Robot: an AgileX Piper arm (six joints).
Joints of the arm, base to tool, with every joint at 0 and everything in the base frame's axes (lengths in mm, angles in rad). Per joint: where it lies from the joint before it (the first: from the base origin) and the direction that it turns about. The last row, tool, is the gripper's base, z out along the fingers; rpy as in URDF.
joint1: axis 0 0 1 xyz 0 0 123
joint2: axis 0 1 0 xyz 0 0 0
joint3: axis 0 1 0 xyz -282.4 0 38.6
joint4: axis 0.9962 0 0.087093 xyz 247.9 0 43.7
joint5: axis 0 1 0 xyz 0 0 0
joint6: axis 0.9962 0 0.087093 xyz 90.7 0 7.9
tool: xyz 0 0 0 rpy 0 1.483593 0
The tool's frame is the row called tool.
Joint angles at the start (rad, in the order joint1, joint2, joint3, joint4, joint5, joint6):
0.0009 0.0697 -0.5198 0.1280 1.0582 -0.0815
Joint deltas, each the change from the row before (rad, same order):
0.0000 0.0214 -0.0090 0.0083 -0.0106 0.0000
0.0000 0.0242 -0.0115 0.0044 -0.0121 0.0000
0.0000 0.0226 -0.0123 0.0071 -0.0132 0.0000
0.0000 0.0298 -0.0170 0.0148 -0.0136 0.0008
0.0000 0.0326 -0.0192 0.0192 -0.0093 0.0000
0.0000 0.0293 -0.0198 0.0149 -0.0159 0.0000
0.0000 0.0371 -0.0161 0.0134 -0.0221 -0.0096
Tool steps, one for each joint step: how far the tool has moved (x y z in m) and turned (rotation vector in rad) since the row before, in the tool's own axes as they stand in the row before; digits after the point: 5 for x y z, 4 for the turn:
-0.00440 0.00040 0.00101 -0.0065 0.0012 0.0055
-0.00523 0.00008 0.00097 -0.0029 0.0002 0.0037
-0.00540 0.00033 0.00069 -0.0051 -0.0034 0.0049
-0.00699 0.00089 0.00094 -0.0114 -0.0019 0.0103
-0.00730 0.00127 0.00117 -0.0152 0.0027 0.0122
-0.00778 0.00101 0.00071 -0.0109 -0.0075 0.0097
-0.00809 0.00047 0.00323 -0.0085 -0.0023 0.0015

